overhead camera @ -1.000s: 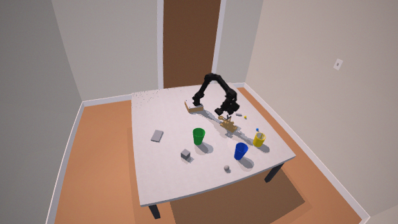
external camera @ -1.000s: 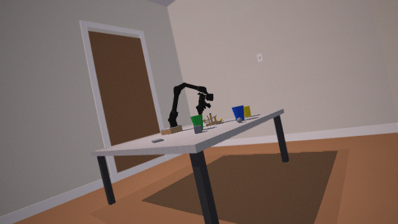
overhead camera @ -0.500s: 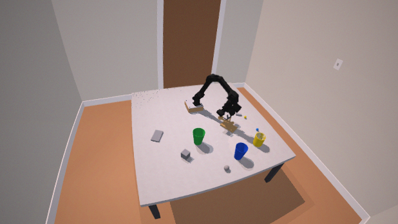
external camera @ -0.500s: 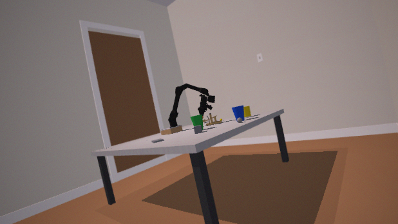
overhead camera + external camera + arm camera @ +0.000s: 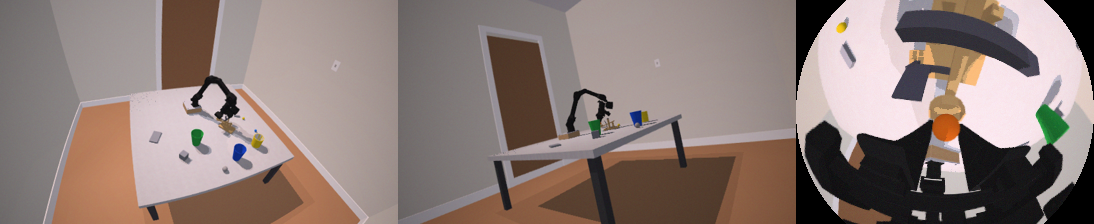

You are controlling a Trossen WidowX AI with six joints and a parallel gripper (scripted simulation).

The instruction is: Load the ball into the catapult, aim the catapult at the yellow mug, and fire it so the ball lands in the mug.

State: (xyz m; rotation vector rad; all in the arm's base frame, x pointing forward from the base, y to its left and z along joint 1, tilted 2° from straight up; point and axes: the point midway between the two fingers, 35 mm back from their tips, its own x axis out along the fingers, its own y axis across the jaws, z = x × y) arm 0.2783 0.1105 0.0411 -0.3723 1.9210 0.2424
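Right now my gripper tip is 1 cm below the orange ball. From my gripper tip the other things lie so: wooden catapult 6 cm ahead, 3 cm to the left, 2 cm below; green mug 15 cm ahead, 31 cm to the right, 4 cm below; small yellow ball 6 cm ahead, 28 cm to the left, 6 cm below.
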